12 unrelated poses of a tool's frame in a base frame.
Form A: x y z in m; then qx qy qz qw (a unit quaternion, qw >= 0).
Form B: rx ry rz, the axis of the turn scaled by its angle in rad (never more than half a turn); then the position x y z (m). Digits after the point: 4 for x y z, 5 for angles.
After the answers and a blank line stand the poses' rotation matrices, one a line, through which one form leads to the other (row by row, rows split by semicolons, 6 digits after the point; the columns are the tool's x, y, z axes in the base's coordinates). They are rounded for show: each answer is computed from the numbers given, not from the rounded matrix.
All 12 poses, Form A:
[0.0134 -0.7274 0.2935 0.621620 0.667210 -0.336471 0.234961]
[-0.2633 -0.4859 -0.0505 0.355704 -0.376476 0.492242 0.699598]
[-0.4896 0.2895 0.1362 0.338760 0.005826 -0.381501 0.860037]
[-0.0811 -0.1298 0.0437 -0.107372 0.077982 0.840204 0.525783]
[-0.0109 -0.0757 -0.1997 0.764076 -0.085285 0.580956 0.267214]
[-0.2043 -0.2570 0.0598 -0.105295 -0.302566 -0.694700 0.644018]
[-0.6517 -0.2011 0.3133 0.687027 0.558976 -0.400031 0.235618]
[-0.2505 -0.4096 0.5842 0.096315 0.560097 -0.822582 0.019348]
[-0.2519 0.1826 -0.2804 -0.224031 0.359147 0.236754 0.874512]
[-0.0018 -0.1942 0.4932 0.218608 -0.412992 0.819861 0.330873]
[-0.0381 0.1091 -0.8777 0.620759 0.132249 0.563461 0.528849]
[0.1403 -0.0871 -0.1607 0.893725 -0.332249 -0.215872 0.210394]
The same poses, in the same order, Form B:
[1.70576 1.83086 -0.92330 0.0134 -0.7274 0.2935]
[0.79248 -0.83875 1.09667 -0.2633 -0.4859 -0.0505]
[0.71101 0.01223 -0.80072 -0.4896 0.2895 0.1362]
[-0.25679 0.18650 2.00941 -0.0811 -0.1298 0.0437]
[2.06203 -0.23016 1.56784 -0.0109 -0.0757 -0.1997]
[-0.23978 -0.68902 -1.58200 -0.2043 -0.2570 0.0598]
[1.88459 1.53333 -1.09733 -0.6517 -0.2011 0.3133]
[0.29891 1.73825 -2.55286 -0.2505 -0.4096 0.5842]
[-0.46780 0.74993 0.49437 -0.2519 0.1826 -0.2804]
[0.57153 -1.07972 2.14344 -0.0018 -0.1942 0.4932]
[1.48264 0.31587 1.34579 -0.0381 0.1091 -0.8777]
[2.48443 -0.92361 -0.60009 0.1403 -0.0871 -0.1607]

-0.116764 0.987617 -0.104778; 0.671387 0.000752 -0.741107; -0.731851 -0.156881 -0.663161
0.231927 -0.956572 -0.176579; 0.420915 0.262344 -0.868335; 0.876949 0.127065 0.463480
0.708846 0.660158 -0.248454; -0.652263 0.479397 -0.587138; -0.268496 0.578248 0.770415
-0.424047 -0.900276 -0.098426; 0.866783 -0.434942 0.243950; -0.262432 0.018133 0.964780
0.310432 -0.440808 0.842211; 0.180151 -0.842646 -0.507438; 0.933369 0.309250 -0.182173
-0.148308 0.958516 -0.243419; -0.831081 0.012610 0.556009; 0.536013 0.284761 0.794734
0.055043 0.956571 -0.286254; 0.579554 -0.264061 -0.770967; -0.813073 -0.123463 -0.568919
-0.980698 0.139722 -0.136780; 0.076061 -0.371834 -0.925178; -0.180127 -0.917724 0.354030
0.629922 -0.575008 0.522076; 0.253168 0.787515 0.561894; -0.734237 -0.221777 0.641647
-0.685467 -0.723106 0.085160; 0.361973 -0.439922 -0.821854; 0.631752 -0.532529 0.563297
0.330045 -0.431782 0.839426; 0.760160 -0.405659 -0.507541; 0.559667 0.805609 0.194338
0.686020 -0.503042 -0.525667; -0.684715 -0.690690 -0.232622; -0.246054 0.519515 -0.818267

